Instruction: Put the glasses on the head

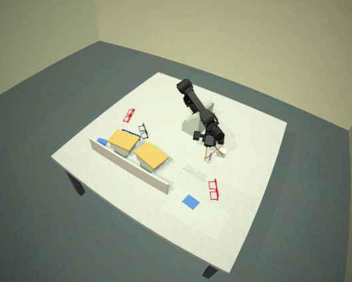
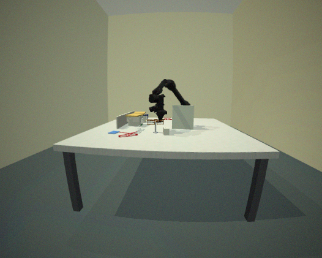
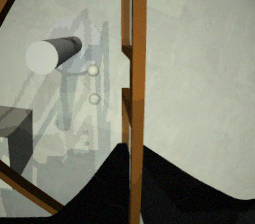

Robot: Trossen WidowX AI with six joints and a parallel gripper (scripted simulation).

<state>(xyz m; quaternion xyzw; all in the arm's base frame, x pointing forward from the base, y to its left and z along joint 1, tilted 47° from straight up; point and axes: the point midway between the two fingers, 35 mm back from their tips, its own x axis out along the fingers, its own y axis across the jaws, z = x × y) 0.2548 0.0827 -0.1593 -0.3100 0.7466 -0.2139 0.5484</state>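
My gripper tip is now 5 cm above the small post, 4 cm to the right of it and 4 cm short of it. From my gripper tip the other things lie so: display head (48 cm to the right, 19 cm ahead, 2 cm below); then white cube (9 cm to the left, 5 cm below, 4 cm behind); then long white board (38 cm to the right, 34 cm ahead, 2 cm below).
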